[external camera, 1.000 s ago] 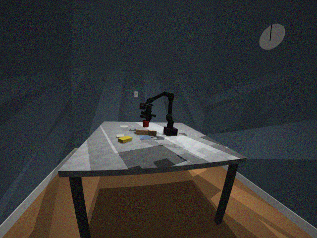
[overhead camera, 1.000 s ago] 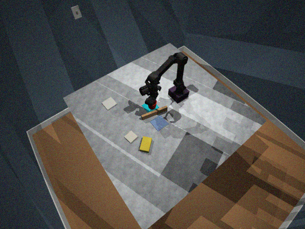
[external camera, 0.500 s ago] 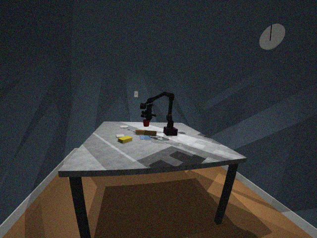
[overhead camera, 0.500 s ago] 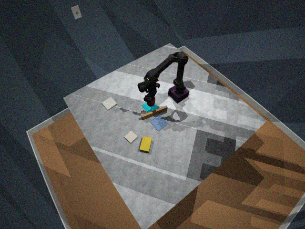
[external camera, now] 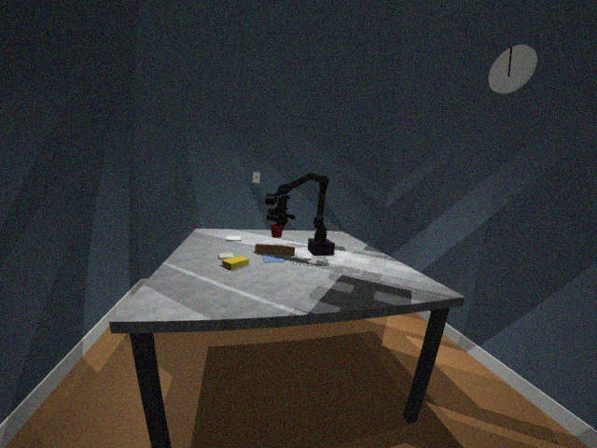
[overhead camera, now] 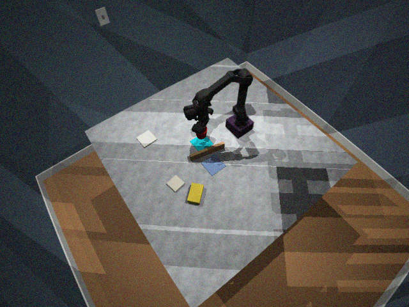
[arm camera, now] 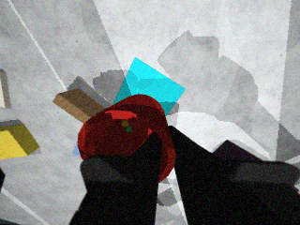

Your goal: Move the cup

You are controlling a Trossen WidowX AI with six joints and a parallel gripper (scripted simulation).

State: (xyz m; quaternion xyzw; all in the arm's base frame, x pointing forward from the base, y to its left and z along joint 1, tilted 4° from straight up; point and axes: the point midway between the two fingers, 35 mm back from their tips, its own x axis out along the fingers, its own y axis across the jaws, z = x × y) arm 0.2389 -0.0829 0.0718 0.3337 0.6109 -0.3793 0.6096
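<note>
My gripper tip is now 10 cm to the right of the wooden bar, 10 cm above it and 4 cm short of it. Round my gripper tip: light blue pad 19 cm to the left, 13 cm below, 6 cm ahead; then red cup 3 cm ahead, 1 cm to the left; then yellow block 28 cm to the left, 26 cm ahead, 10 cm below.
</note>
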